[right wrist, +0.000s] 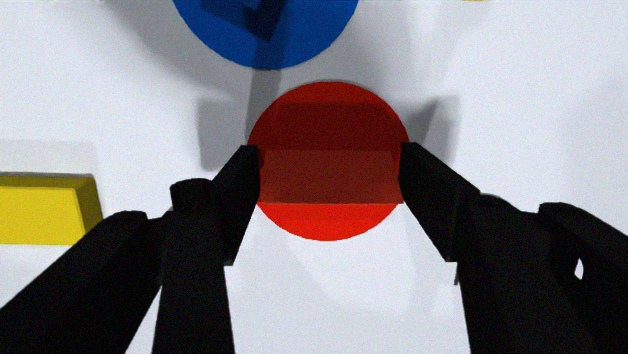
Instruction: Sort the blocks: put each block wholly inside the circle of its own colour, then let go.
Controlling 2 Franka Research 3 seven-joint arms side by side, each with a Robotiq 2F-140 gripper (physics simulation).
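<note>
The red block [330, 177] lies over the red circle [327, 225] in the middle of the right wrist view. Its lower corners reach the circle's outline in this view; whether its base is wholly inside cannot be told. My right gripper [329, 168] is open, with one finger at each end of the red block and not gripping it. At the top, a corner of a blue block [244, 3] shows over the blue circle [320, 30]. A yellow block [40, 215] lies at the left edge, partly cut off. My left gripper does not show.
A thin sliver of the yellow circle [474, 0] shows at the top edge, right of the blue circle. The yellow block is close to the right gripper's left-hand linkage in this view. Shadows fall around the red circle.
</note>
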